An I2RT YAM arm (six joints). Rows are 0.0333 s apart.
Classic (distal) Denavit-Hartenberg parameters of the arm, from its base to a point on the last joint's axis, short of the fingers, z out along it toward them. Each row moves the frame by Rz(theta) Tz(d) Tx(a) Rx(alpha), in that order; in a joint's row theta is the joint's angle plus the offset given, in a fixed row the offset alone. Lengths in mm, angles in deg.
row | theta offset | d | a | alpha
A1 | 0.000 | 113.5 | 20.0 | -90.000
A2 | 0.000 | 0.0 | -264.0 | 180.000
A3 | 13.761 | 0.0 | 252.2 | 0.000
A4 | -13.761 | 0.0 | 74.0 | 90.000
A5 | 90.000 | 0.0 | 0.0 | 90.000
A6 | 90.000 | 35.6 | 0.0 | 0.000
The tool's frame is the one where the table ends.
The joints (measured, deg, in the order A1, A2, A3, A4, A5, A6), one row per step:
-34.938 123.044 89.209 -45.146 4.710 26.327
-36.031 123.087 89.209 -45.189 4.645 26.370
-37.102 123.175 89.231 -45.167 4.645 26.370
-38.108 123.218 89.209 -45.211 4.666 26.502
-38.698 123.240 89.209 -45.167 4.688 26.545
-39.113 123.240 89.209 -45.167 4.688 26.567
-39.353 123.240 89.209 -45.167 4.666 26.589
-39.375 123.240 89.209 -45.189 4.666 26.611
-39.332 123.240 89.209 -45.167 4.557 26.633
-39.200 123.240 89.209 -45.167 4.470 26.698
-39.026 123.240 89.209 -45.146 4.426 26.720
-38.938 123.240 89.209 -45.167 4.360 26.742
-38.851 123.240 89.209 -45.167 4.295 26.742
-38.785 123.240 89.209 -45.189 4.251 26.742
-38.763 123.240 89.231 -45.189 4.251 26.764
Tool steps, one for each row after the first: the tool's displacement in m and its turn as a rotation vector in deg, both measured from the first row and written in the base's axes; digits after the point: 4 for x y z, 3 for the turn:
-0.0047 -0.0065 -0.0003 0.106 0.025 -1.123
-0.0094 -0.0128 -0.0008 0.133 0.060 -2.194
-0.0140 -0.0186 -0.0012 0.195 0.135 -3.333
-0.0167 -0.0221 -0.0014 0.170 0.122 -3.969
-0.0186 -0.0244 -0.0014 0.172 0.117 -4.406
-0.0197 -0.0258 -0.0014 0.192 0.100 -4.663
-0.0199 -0.0259 -0.0014 0.207 0.114 -4.707
-0.0196 -0.0256 -0.0014 0.282 0.028 -4.665
-0.0189 -0.0248 -0.0014 0.357 -0.035 -4.580
-0.0181 -0.0238 -0.0014 0.381 -0.081 -4.419
-0.0177 -0.0233 -0.0014 0.448 -0.106 -4.340
-0.0172 -0.0227 -0.0014 0.499 -0.144 -4.241
-0.0170 -0.0223 -0.0014 0.547 -0.152 -4.166
-0.0168 -0.0222 -0.0013 0.536 -0.173 -4.166

